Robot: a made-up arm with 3 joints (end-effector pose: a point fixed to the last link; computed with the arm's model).
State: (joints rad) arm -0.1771 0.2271 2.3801
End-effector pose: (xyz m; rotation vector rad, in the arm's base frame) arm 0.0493 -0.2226 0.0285 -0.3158 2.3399 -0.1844
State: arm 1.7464 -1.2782 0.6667
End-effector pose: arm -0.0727 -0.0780 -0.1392 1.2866 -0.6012 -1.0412
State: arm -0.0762 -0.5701 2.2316
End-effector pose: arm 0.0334 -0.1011 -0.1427 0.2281 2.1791 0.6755
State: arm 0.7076 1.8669 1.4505
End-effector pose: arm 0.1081 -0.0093 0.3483 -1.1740 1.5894 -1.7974
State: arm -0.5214 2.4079 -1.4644
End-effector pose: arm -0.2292 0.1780 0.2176 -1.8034 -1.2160 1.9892
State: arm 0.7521 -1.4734 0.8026
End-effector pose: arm 0.0713 -0.0618 -0.1561 1.5003 0.0924 -0.0139
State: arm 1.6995 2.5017 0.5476
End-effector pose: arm 0.2584 -0.1178 0.2067 -1.6871 2.3224 -1.2412
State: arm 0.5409 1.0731 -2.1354
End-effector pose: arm -0.1593 -0.0083 0.3048 -1.0522 -1.5825 0.7696
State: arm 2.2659 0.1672 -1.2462
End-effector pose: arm -0.0867 0.1936 0.2079 -1.4135 -0.4712 -1.8126
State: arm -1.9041 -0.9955 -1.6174
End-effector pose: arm 0.1595 -0.0711 -0.0957 1.6215 -0.2290 0.6721
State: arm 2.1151 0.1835 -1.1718
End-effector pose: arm -0.1157 0.1712 0.2170 -1.2778 -0.5037 -1.7245
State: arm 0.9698 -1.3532 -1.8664
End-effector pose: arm -0.0935 0.0927 -0.1497 0.1068 -2.0616 -1.8731
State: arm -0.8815 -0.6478 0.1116
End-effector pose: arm 0.1905 -0.0908 0.0053 0.5582 0.3865 0.8849
